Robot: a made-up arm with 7 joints. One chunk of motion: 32 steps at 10 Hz.
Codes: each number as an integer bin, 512 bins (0 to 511) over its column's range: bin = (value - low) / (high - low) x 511, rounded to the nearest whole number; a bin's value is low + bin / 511 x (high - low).
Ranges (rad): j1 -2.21..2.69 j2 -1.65..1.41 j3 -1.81..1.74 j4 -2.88..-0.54 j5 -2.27..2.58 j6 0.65..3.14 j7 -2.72..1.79
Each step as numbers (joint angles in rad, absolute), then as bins.
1 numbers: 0.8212 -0.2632 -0.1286 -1.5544 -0.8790 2.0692 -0.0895
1 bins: 316 232 242 289 147 291 298
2 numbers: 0.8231 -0.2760 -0.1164 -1.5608 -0.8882 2.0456 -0.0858
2 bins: 316 229 244 288 146 286 298
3 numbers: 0.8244 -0.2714 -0.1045 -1.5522 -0.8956 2.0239 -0.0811
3 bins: 316 230 245 290 145 282 299
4 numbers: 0.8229 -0.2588 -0.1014 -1.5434 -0.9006 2.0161 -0.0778
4 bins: 316 232 246 292 144 280 299
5 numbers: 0.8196 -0.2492 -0.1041 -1.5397 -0.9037 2.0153 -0.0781
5 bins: 316 234 246 293 144 280 299
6 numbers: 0.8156 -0.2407 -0.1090 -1.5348 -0.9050 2.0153 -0.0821
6 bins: 316 235 245 294 144 280 299
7 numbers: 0.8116 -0.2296 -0.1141 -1.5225 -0.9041 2.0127 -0.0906
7 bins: 315 237 244 296 144 280 298
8 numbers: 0.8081 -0.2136 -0.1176 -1.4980 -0.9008 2.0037 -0.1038
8 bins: 315 240 244 302 144 278 296
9 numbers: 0.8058 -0.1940 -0.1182 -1.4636 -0.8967 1.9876 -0.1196
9 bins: 315 243 244 309 145 275 295
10 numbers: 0.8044 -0.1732 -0.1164 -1.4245 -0.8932 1.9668 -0.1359
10 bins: 314 247 244 318 145 270 293
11 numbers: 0.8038 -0.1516 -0.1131 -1.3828 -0.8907 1.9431 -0.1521
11 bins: 314 250 244 327 145 265 291
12 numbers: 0.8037 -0.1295 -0.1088 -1.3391 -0.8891 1.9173 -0.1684
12 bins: 314 254 245 336 145 260 289
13 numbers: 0.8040 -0.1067 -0.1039 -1.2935 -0.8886 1.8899 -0.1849
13 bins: 314 258 246 346 146 254 287
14 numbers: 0.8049 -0.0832 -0.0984 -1.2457 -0.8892 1.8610 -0.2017
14 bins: 314 262 246 357 145 249 285
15 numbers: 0.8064 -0.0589 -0.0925 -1.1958 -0.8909 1.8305 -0.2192
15 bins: 315 266 247 368 145 242 283
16 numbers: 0.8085 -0.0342 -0.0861 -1.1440 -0.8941 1.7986 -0.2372
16 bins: 315 270 248 379 145 236 281
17 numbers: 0.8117 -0.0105 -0.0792 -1.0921 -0.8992 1.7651 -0.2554
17 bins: 315 274 249 390 144 229 279
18 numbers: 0.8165 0.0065 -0.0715 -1.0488 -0.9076 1.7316 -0.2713
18 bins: 316 277 250 400 144 222 277
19 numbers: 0.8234 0.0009 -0.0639 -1.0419 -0.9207 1.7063 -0.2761
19 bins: 316 276 251 401 142 217 277
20 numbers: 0.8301 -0.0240 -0.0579 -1.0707 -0.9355 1.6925 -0.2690
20 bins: 317 272 252 395 141 214 278
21 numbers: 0.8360 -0.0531 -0.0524 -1.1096 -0.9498 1.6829 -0.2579
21 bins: 318 267 253 387 139 212 279
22 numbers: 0.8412 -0.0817 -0.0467 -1.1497 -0.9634 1.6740 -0.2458
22 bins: 318 262 254 378 138 210 280
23 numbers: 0.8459 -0.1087 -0.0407 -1.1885 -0.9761 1.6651 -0.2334
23 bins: 319 257 255 369 136 208 282
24 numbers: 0.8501 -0.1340 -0.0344 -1.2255 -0.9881 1.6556 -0.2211
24 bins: 319 253 256 361 135 206 283
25 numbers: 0.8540 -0.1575 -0.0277 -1.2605 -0.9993 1.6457 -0.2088
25 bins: 320 249 257 354 134 204 285
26 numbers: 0.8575 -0.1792 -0.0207 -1.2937 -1.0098 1.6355 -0.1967
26 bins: 320 246 258 346 133 202 286
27 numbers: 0.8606 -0.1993 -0.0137 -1.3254 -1.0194 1.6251 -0.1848
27 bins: 320 242 259 339 132 200 287
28 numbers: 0.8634 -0.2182 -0.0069 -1.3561 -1.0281 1.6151 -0.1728
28 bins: 321 239 260 333 131 198 289
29 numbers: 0.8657 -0.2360 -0.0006 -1.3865 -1.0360 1.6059 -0.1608
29 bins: 321 236 260 326 130 196 290
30 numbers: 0.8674 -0.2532 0.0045 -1.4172 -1.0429 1.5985 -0.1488
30 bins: 321 233 261 319 129 195 291
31 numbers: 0.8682 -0.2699 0.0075 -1.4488 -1.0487 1.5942 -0.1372
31 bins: 321 230 262 313 129 194 293
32 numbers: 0.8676 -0.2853 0.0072 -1.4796 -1.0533 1.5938 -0.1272
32 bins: 321 228 262 306 128 194 294
